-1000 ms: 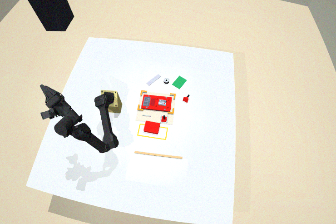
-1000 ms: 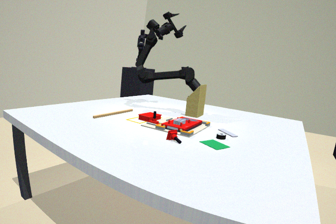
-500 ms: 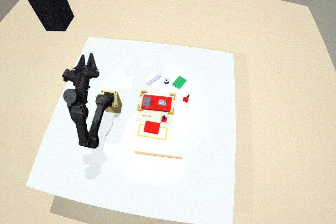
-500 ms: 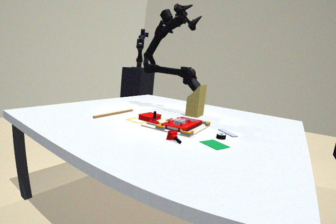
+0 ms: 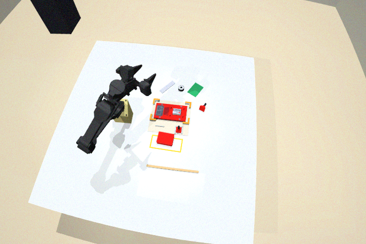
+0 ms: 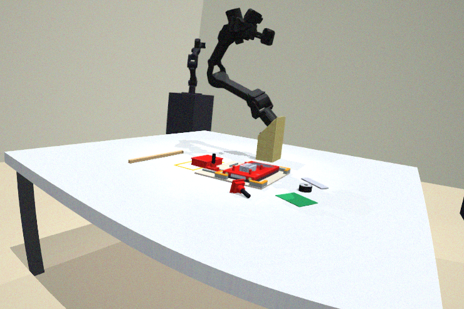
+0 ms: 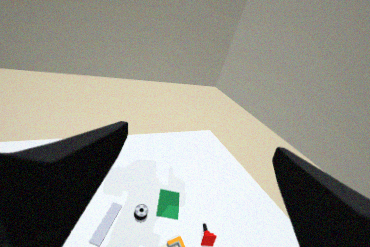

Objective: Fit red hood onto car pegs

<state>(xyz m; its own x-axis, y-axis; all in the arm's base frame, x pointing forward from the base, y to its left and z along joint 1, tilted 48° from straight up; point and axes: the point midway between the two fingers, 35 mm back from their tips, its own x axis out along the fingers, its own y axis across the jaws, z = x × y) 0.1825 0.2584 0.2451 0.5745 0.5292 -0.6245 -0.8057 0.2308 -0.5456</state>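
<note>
Now: gripper tip 7 cm short of the red hood, 14 cm to the left of it and 47 cm above it. Also, from my gripper tip: grey strip (2 cm ahead, 24 cm to the left, 49 cm below); then grey engine block (11 cm ahead, 5 cm to the left, 47 cm below); then jig (8 cm ahead, 3 cm to the left, 48 cm below).
</note>
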